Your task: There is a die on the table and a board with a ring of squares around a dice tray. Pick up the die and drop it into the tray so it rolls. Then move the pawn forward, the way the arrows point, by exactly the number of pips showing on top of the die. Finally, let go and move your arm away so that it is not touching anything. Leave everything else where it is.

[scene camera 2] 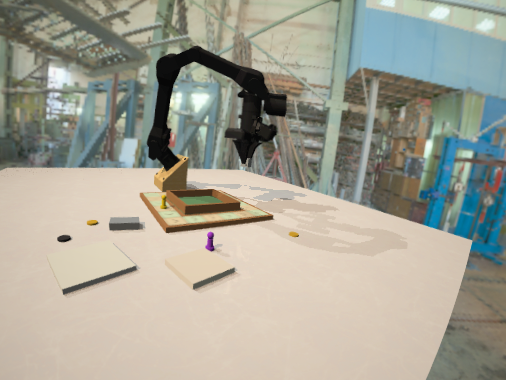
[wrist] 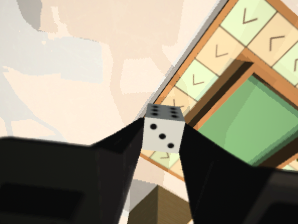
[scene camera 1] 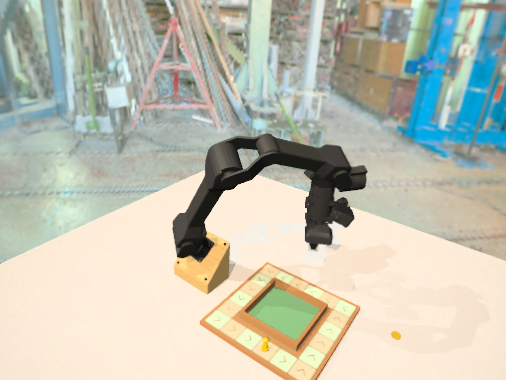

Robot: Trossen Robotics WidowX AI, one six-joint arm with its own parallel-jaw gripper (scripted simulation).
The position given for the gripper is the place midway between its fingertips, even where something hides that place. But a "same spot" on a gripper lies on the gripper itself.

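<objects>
The gripper shows in scene camera 1 (313, 245), in scene camera 2 and in the wrist view. On the gripper, (wrist: 49, 174) and (scene camera 2: 259, 144) are the same spot.
</objects>
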